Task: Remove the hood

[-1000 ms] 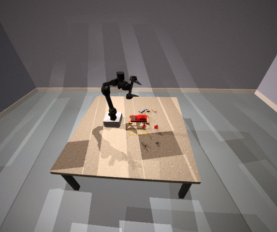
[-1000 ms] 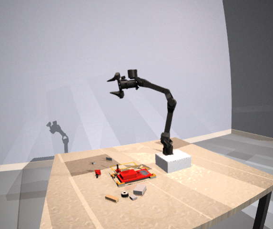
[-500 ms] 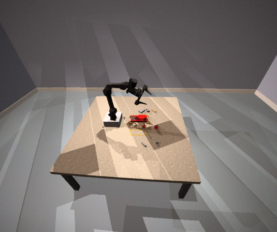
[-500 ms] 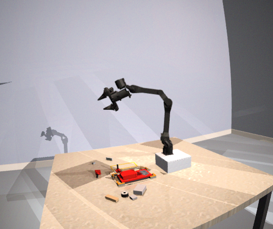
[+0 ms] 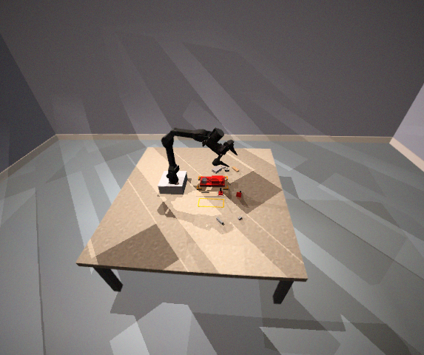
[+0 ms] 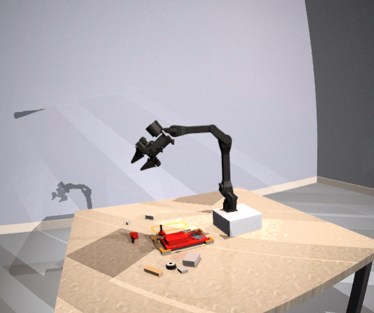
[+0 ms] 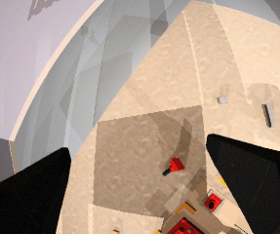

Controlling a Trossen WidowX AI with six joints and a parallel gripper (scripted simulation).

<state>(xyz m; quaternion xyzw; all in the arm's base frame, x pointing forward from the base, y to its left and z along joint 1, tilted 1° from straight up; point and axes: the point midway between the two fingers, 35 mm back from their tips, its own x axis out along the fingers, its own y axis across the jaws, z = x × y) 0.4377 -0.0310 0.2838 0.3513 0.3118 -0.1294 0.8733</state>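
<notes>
The red hood lies 310 mm below my gripper tip, 170 mm to the left of it and 140 mm behind it. Round my gripper tip: black wheel 360 mm to the left, 350 mm below, 100 mm behind; then tan block 380 mm to the left, 350 mm below, 20 mm behind.
</notes>
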